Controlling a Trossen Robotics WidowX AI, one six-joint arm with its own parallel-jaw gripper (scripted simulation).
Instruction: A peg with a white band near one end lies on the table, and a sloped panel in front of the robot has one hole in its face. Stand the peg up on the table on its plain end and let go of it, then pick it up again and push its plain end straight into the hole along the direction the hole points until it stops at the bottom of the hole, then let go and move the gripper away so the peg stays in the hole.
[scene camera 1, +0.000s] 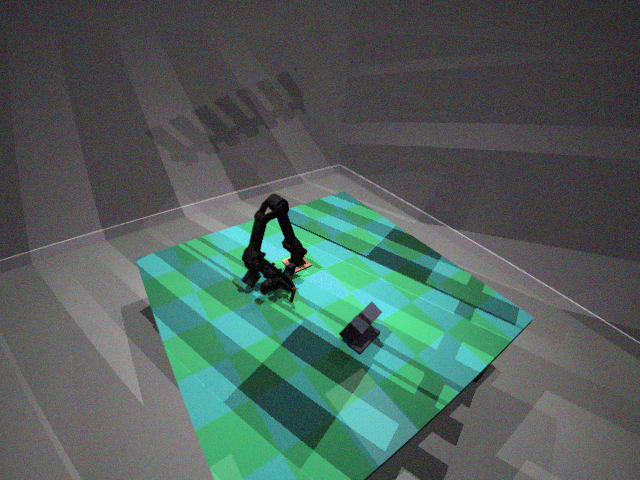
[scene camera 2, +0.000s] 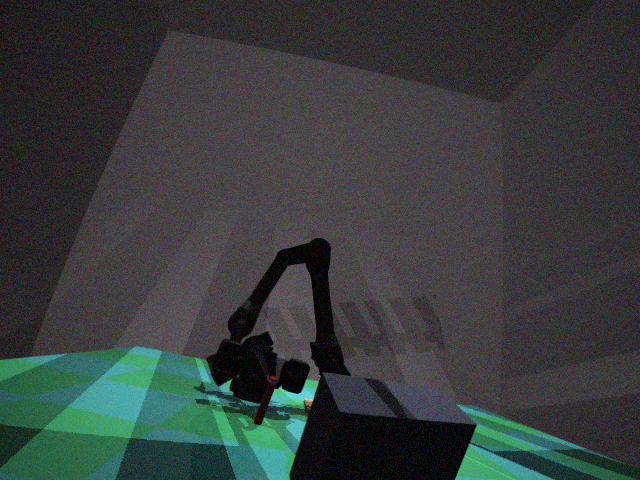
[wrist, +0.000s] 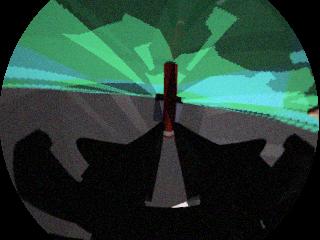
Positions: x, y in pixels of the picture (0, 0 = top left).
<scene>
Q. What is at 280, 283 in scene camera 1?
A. My gripper.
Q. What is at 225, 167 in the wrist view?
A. My gripper.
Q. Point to my gripper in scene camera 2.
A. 271, 385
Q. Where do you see a sloped panel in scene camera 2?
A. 352, 421
</scene>
